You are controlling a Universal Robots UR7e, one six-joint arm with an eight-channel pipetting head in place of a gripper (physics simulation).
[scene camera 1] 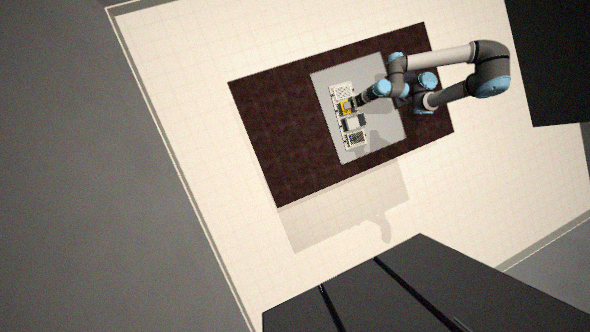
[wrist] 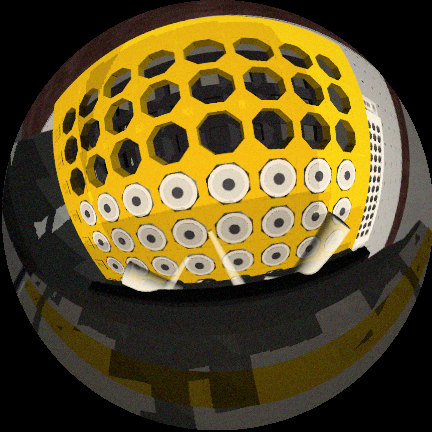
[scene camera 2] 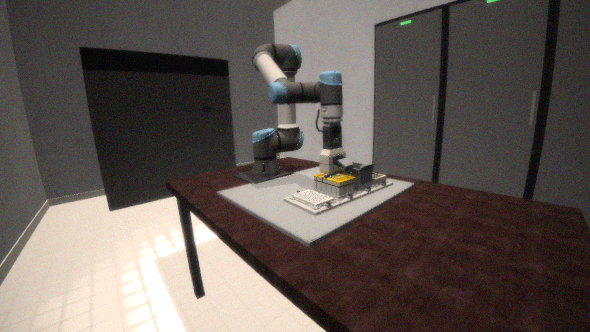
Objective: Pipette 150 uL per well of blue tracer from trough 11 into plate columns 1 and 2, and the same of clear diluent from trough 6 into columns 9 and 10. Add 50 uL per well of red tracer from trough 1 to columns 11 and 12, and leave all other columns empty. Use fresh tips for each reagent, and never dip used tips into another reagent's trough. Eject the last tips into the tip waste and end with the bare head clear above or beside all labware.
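Observation:
The yellow tip rack fills much of the wrist view. Its three far rows of holes are empty; several rows nearer the head hold white-topped tips. A few loose white tips lie across the rack beside the head. My pipetting head is low over the rack, upright and very close to its top. The black bar hides its nozzles, so whether they hold tips cannot be seen. A white multi-hole plate sits beside the rack. Liquids cannot be made out.
A dark open-topped box stands close on the rack's other side, higher than the rack. Beyond it is grid-patterned labware. The row stands on a grey board on the dark table.

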